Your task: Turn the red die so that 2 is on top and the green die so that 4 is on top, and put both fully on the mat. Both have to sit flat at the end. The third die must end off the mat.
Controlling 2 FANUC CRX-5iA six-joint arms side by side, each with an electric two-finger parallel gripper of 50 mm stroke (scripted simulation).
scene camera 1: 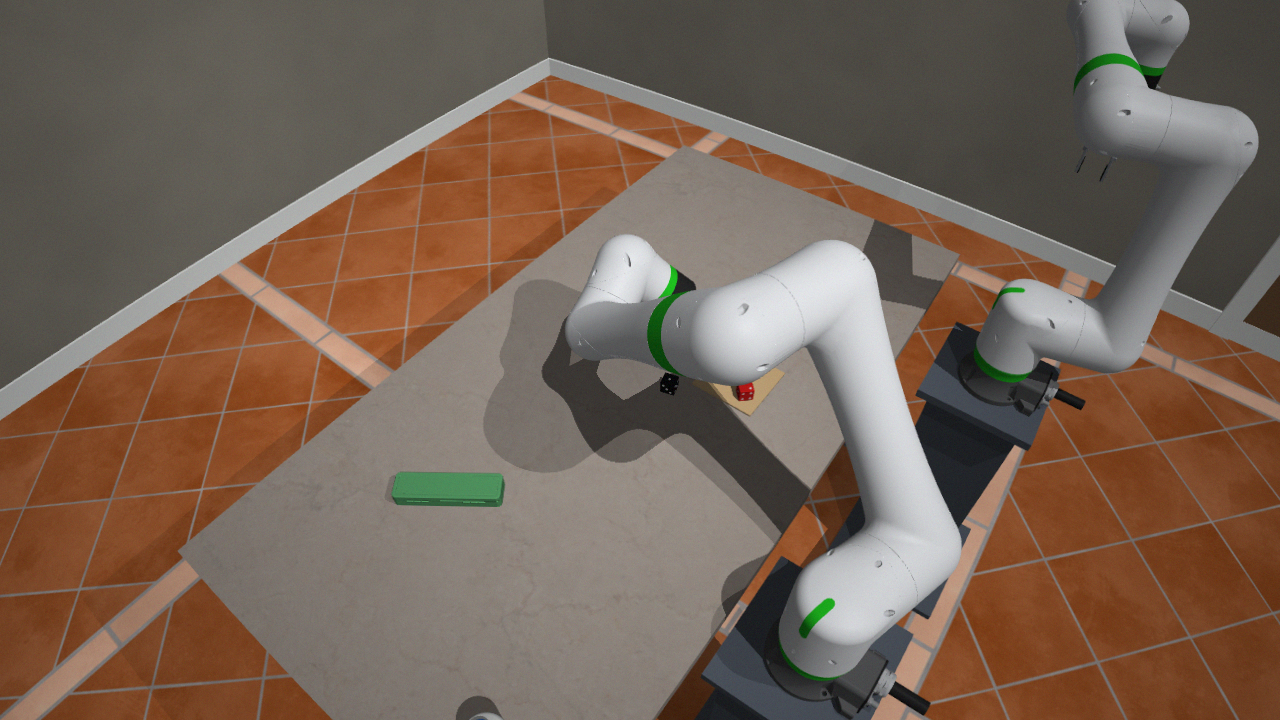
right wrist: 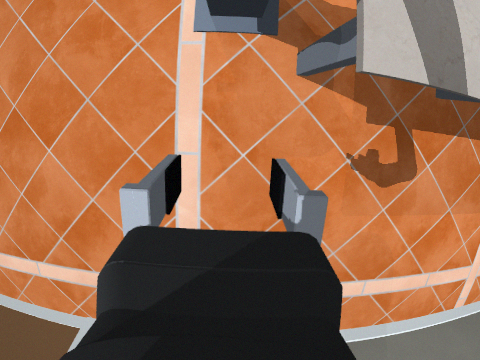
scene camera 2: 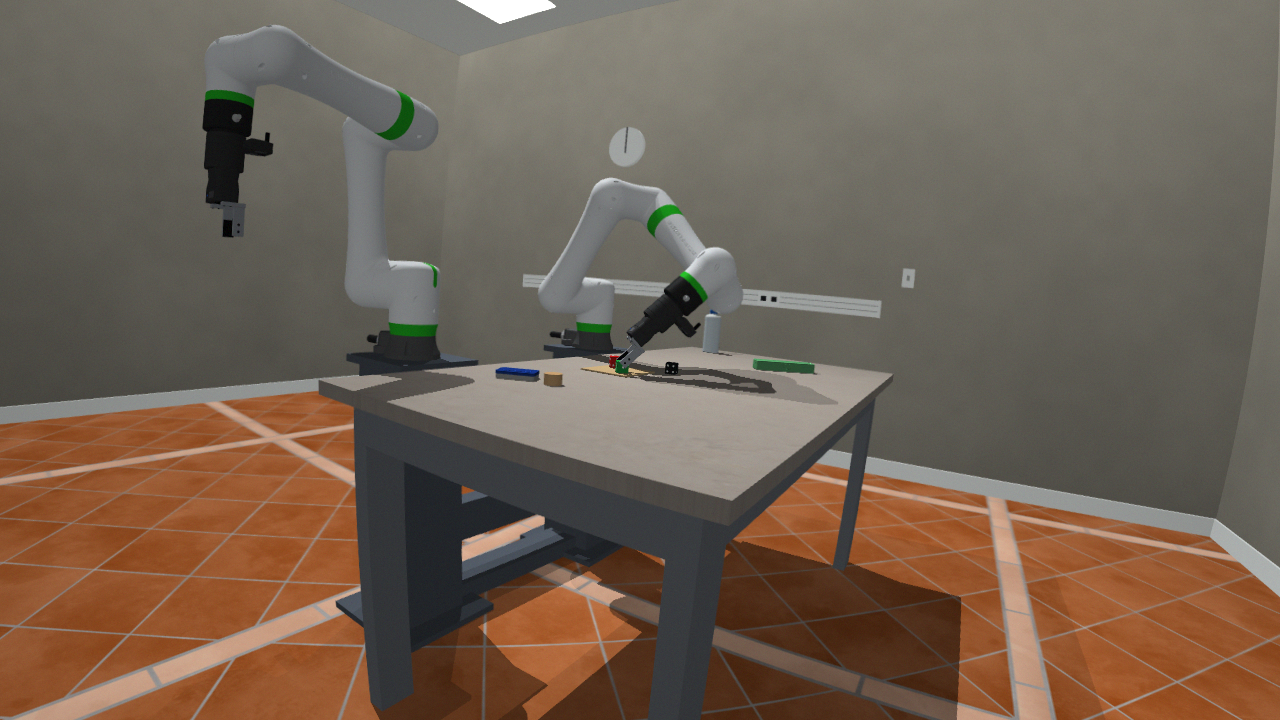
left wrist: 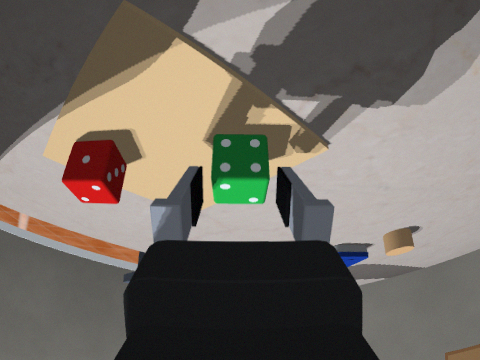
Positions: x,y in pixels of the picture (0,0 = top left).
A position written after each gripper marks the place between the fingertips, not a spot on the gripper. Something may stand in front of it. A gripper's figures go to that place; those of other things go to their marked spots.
Labels:
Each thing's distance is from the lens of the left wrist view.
left gripper [left wrist: 239,184]: 0.17 m
tan mat [left wrist: 161,98]: 0.15 m

